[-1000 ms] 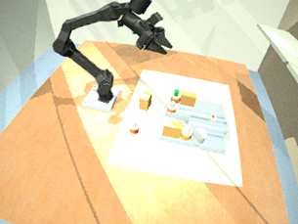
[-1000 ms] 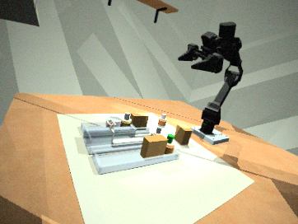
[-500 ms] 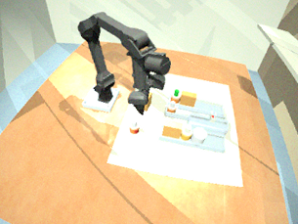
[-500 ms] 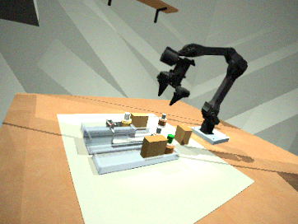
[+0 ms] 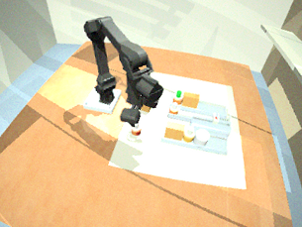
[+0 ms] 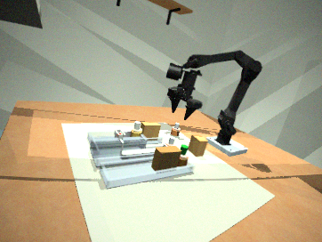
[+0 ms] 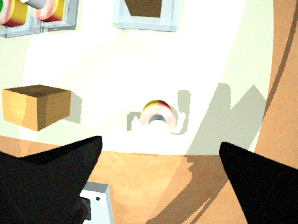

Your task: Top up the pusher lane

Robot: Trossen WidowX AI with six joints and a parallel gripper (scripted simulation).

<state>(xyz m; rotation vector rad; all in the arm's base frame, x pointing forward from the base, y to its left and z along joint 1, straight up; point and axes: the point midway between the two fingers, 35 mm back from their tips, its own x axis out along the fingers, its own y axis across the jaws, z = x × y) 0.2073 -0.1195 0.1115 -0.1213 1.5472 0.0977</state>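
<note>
The green-lidded jar lies 12 cm ahead of my gripper tip, 24 cm to the left of it and 6 cm below it. Round my gripper tip: grey lane unit: 27 cm ahead, 16 cm to the left, 8 cm below; then pusher plate: 23 cm ahead, 15 cm to the left, 5 cm below.
</note>
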